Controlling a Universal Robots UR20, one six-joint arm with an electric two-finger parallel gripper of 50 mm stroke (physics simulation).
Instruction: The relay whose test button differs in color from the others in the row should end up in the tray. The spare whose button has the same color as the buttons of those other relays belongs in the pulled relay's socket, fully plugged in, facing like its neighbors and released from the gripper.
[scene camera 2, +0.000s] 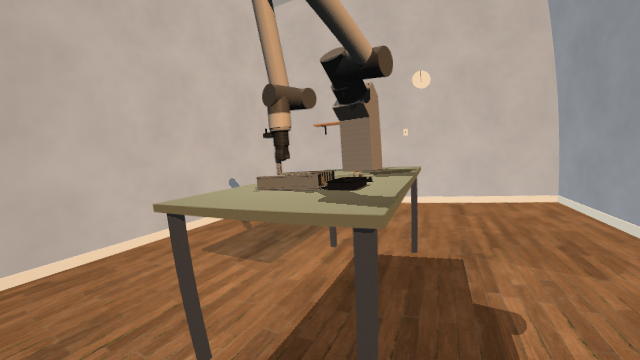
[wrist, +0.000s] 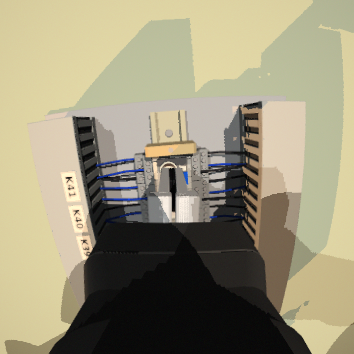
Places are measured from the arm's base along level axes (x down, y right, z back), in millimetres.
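Where they show: gripper, fingertip midpoint: (scene camera 2: 279, 173) (wrist: 171, 180); arm's base, origin of the base link: (scene camera 2: 352, 94).
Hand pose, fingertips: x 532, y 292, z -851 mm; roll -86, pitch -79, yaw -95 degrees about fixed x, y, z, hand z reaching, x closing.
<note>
Each offset is from my fingertips to the top centre of the thing. "spot": to the spot under its first point. Level surfaces: height alone.
My gripper (scene camera 2: 279, 173) (wrist: 171, 180) is shut, with no relay seen between its fingers, and points down at the row of relays. Its tips are over or against the top of the relay {dx -2, dy +2, dz +2 mm} (wrist: 185, 177) nearest the yellow-orange end block. A blue patch shows on that relay beside the right fingertip, and a pale loop shows in front of the tips. The grey sockets {spot: dx +49, dy -12, dz +30 mm} (wrist: 200, 172) have blue and black wires on both sides. The other relays and their buttons are hidden behind the fingers and gripper body. A dark, low container {dx +33, dy -345, dz -112 mm} (scene camera 2: 346, 183) stands beside the panel; I cannot tell whether it is the tray.
Wire ducts {dx +5, dy -80, dz -105 mm} (wrist: 60, 165) {dx +5, dy -102, dz +88 mm} (wrist: 282, 135) stand as tall walls on both sides of the row; the left one carries labels K41, K40 and K39. The end block {dx +27, dy +20, dz +4 mm} (wrist: 170, 149) sits on the rail {spot: dx +64, dy +44, dz +8 mm} (wrist: 168, 122). The panel {spot: dx +35, dy -86, dz -125 mm} (scene camera 2: 287, 182) stands on the green table {dx +68 mm} (scene camera 2: 270, 202).
</note>
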